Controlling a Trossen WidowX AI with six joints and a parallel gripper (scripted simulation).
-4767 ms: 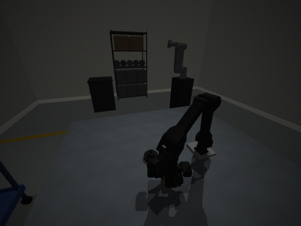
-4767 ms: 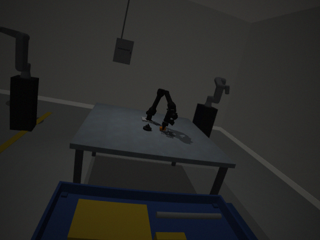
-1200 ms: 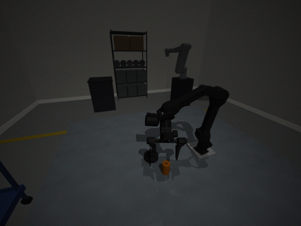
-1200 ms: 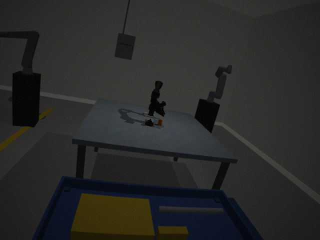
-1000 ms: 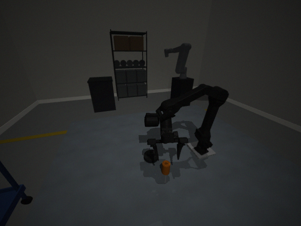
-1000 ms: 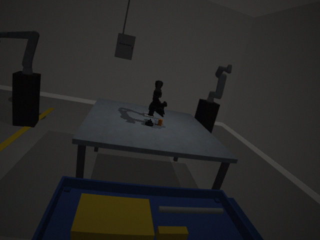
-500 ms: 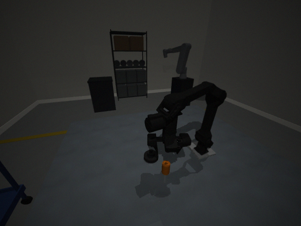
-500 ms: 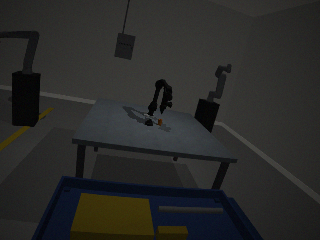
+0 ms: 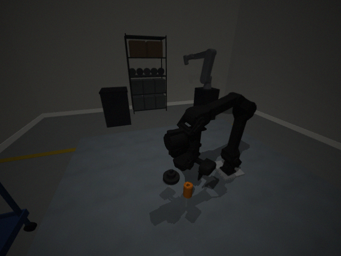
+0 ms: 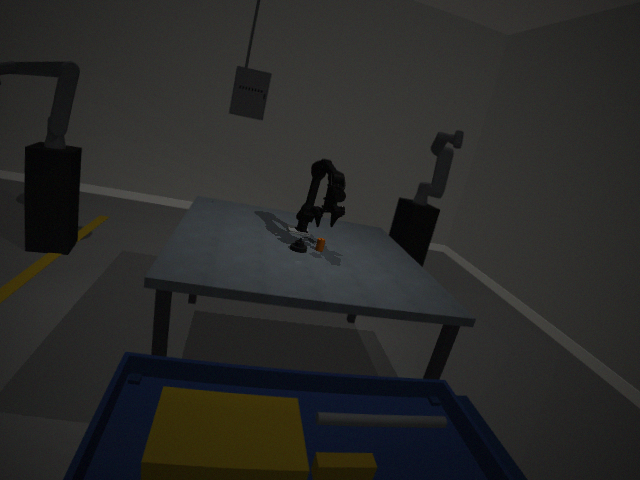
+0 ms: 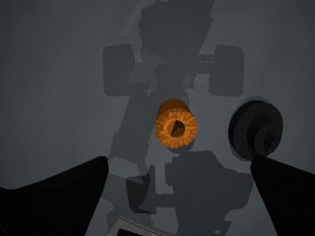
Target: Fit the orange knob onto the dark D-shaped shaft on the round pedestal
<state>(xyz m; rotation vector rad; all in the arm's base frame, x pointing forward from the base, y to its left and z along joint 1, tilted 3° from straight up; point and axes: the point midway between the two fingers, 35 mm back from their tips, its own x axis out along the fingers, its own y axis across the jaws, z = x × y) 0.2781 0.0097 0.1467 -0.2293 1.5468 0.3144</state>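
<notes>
The orange knob is 100 mm below my gripper tip. The rest, counted from my gripper tip: dark round pedestal (20 mm ahead, 120 mm to the right, 100 mm below).
</notes>
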